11 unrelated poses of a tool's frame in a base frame.
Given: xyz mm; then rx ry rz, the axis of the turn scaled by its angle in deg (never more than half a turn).
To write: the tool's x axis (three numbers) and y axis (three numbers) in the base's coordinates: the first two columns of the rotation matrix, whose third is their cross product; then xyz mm. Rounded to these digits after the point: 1 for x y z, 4 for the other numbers.
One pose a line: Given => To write
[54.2, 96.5, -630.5, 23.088, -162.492, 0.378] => [-0.9230, -0.2726, 0.2715, -0.2739, 0.9612, 0.0340, 54.2, 96.5, -630.5]
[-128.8, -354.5, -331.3, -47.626, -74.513, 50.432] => [0.0591, 0.8974, 0.4373, -0.0725, 0.4408, -0.8947, -128.8, -354.5, -331.3]
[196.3, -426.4, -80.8, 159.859, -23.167, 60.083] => [0.7220, -0.2018, 0.6618, -0.2947, -0.9551, 0.0303, 196.3, -426.4, -80.8]
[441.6, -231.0, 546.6, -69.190, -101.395, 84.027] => [-0.4537, 0.8811, -0.1338, 0.2951, 0.0068, -0.9554, 441.6, -231.0, 546.6]
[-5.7, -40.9, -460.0, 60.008, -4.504, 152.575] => [-0.6988, 0.2365, 0.6751, -0.2759, -0.9598, 0.0507, -5.7, -40.9, -460.0]
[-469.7, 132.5, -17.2, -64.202, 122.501, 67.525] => [-0.5678, -0.4372, -0.6974, -0.8232, 0.3044, 0.4794, -469.7, 132.5, -17.2]
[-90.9, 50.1, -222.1, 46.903, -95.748, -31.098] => [-0.1169, -0.7562, 0.6438, -0.2336, 0.6510, 0.7223, -90.9, 50.1, -222.1]
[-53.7, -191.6, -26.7, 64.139, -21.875, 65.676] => [0.4209, 0.5244, 0.7402, -0.8635, -0.0184, 0.5041, -53.7, -191.6, -26.7]
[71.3, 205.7, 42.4, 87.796, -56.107, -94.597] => [-0.0836, -0.8668, -0.4916, -0.0158, -0.4922, 0.8704, 71.3, 205.7, 42.4]
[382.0, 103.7, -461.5, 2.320, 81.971, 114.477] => [-0.7747, 0.5306, -0.3440, -0.4966, -0.1736, 0.8504, 382.0, 103.7, -461.5]
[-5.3, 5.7, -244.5, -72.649, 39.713, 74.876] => [0.2110, 0.3066, -0.9281, -0.9404, -0.1954, -0.2784, -5.3, 5.7, -244.5]
